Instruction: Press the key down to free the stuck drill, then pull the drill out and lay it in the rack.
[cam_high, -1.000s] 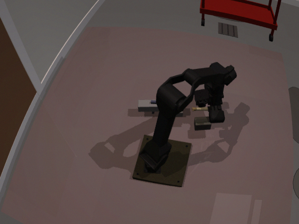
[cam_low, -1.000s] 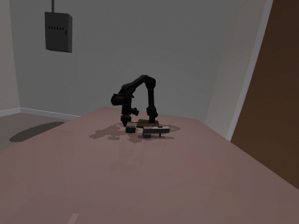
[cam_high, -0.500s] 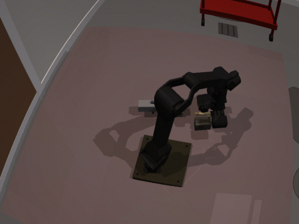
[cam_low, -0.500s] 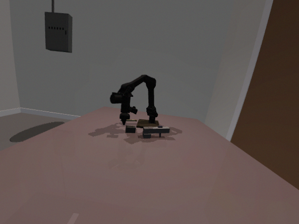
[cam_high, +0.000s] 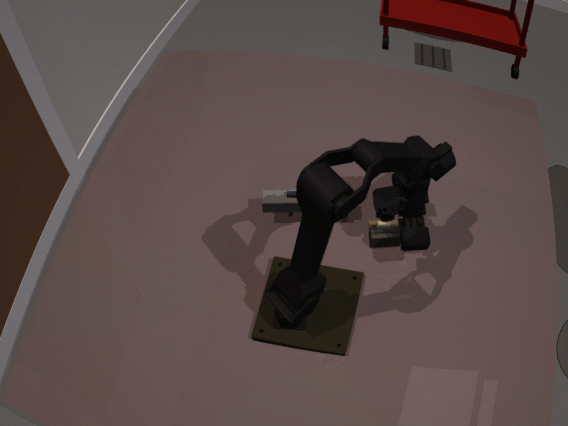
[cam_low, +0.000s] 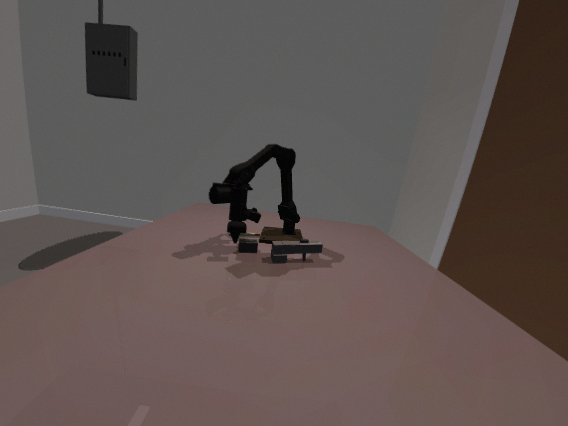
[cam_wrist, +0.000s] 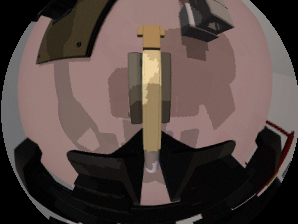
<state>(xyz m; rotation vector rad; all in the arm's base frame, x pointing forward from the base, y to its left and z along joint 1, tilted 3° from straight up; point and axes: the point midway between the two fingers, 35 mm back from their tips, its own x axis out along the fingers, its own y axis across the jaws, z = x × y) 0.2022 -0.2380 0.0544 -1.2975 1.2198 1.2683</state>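
Right now the tan drill is 40 mm to the left of my gripper tip and 30 mm above it. Also, from my gripper tip: rack (50 mm to the left, 10 mm below); dark key (50 mm ahead, 250 mm to the left, 20 mm above); grey housing (60 mm ahead, 220 mm to the left, 10 mm above).
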